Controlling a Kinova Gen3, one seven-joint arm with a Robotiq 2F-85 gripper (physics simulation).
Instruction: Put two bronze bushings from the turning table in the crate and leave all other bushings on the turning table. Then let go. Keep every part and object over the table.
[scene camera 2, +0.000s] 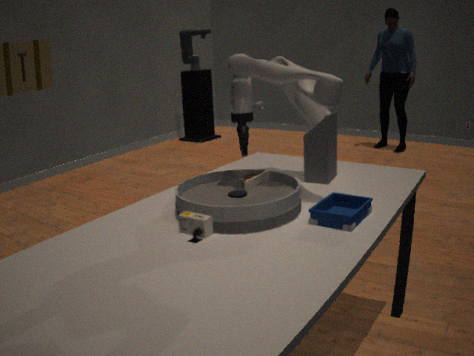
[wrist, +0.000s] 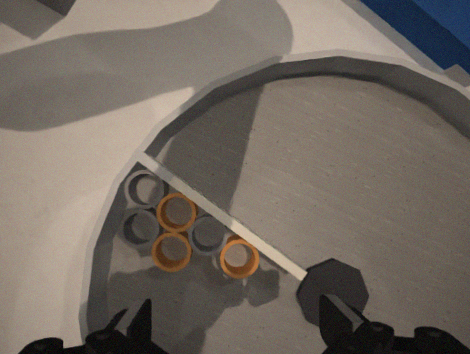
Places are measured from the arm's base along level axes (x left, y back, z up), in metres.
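Pixels of known places: gripper, fingertip midpoint: (scene camera 2: 243, 153) (wrist: 236, 315); arm's base, link origin: (scene camera 2: 322, 121).
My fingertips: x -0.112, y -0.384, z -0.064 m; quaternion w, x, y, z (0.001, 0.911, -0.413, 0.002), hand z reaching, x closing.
Note:
For each thing: its top centre in the pictures, then the offset to it from my fingertips. "pt": a spot on its surface instead.
- second bronze bushing, top centre: (wrist: 176, 212) dx +0.005, dy +0.062, dz -0.098 m
- third bronze bushing, top centre: (wrist: 171, 252) dx -0.021, dy +0.044, dz -0.098 m
- blue crate, top centre: (scene camera 2: 341, 203) dx +0.380, dy +0.008, dz -0.126 m
- divider bar, surface spot: (wrist: 270, 252) pt dx +0.031, dy -0.016, dz -0.089 m
- dark hub, top centre: (wrist: 334, 296) (scene camera 2: 237, 192) dx +0.037, dy -0.092, dz -0.115 m
- small white box, top centre: (scene camera 2: 194, 215) dx +0.055, dy -0.325, dz -0.118 m
Three bronze bushings stand upright on the turning table (scene camera 2: 240, 216) (wrist: 350, 150), beside its pale divider bar: one bronze bushing (wrist: 240, 272) nearest the hub, a second bronze bushing (wrist: 177, 227) against grey ones, and a third bronze bushing (wrist: 172, 266) below that. Three grey bushings stand among them: one grey bushing (wrist: 131, 187) by the rim, one grey bushing (wrist: 130, 227) below it, one grey bushing (wrist: 192, 235) between the bronze ones. The blue crate (scene camera 2: 332, 216) (wrist: 420, 30) stands right of the turning table; its visible inside looks empty. My gripper (scene camera 2: 244, 154) (wrist: 236, 315) is open and empty above the turning table.
The divider bar (wrist: 270, 252) runs from the rim to the dark hub (scene camera 2: 237, 194) (wrist: 332, 290). A raised wall rings the turning table. A small white box (scene camera 2: 195, 224) with a black knob stands at its near side. The arm's pedestal (scene camera 2: 320, 150) stands behind. A person (scene camera 2: 394, 55) stands beyond the table.

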